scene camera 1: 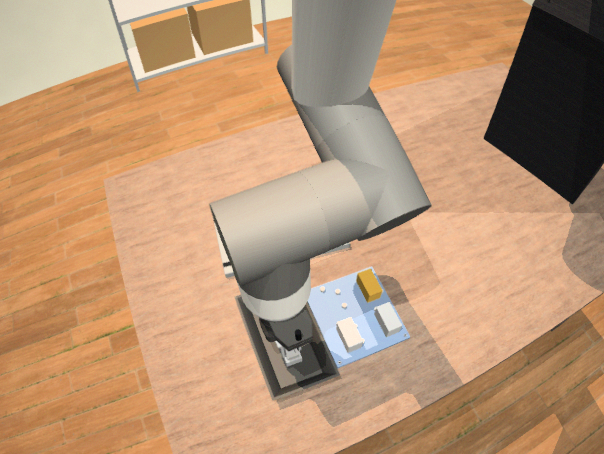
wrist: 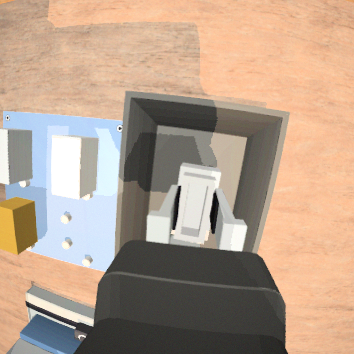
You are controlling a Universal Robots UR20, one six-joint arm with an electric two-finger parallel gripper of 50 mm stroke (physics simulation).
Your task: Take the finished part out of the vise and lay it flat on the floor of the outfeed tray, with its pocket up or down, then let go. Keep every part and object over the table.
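Places are measured from the arm's base along level axes (x right, y ahead, z up), in millimetres.
Pixels of known places: gripper, fingertip midpoint: (wrist: 194,199).
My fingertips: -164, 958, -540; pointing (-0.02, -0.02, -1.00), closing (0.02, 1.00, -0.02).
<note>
Behind a point stands the place of what it marks, as x, y, z.
The finished part (scene camera 1: 293,357) {-185, 960, -533} (wrist: 199,187) {-174, 961, -541}, a light grey block with a long pocket facing up, is between the fingers of my gripper (scene camera 1: 290,351) {-164, 958, -540} (wrist: 194,199) {-164, 958, -540}, which is shut on it. It is over the far-from-vise half of the outfeed tray (scene camera 1: 307,384) {-239, 956, -560} (wrist: 260,175) {-183, 1016, -567}, within the walls as seen from above, and looks about level. Its height above the floor is hard to judge. Small cream corners of something (wrist: 206,236) {-131, 970, -542} show below it. The vise (scene camera 1: 228,268) {83, 998, -580} (wrist: 60,306) {34, 778, -582} is mostly hidden by the arm in the scene view; its edge shows lower left in the wrist view.
A blue plate (scene camera 1: 327,315) {-112, 847, -592} (wrist: 100,225) {-104, 848, -592} adjoins the tray, bearing a white block (scene camera 1: 349,334) {-183, 835, -556} (wrist: 65,165) {-181, 832, -556}, a grey block (scene camera 1: 388,319) {-192, 747, -556} (wrist: 15,155) {-186, 757, -567}, a yellow block (scene camera 1: 369,285) {-104, 742, -556} (wrist: 17,225) {-103, 753, -562} and small pegs. A shelf rack (scene camera 1: 134,60) and black cabinet (scene camera 1: 545,110) {49, 102, -388} stand behind.
</note>
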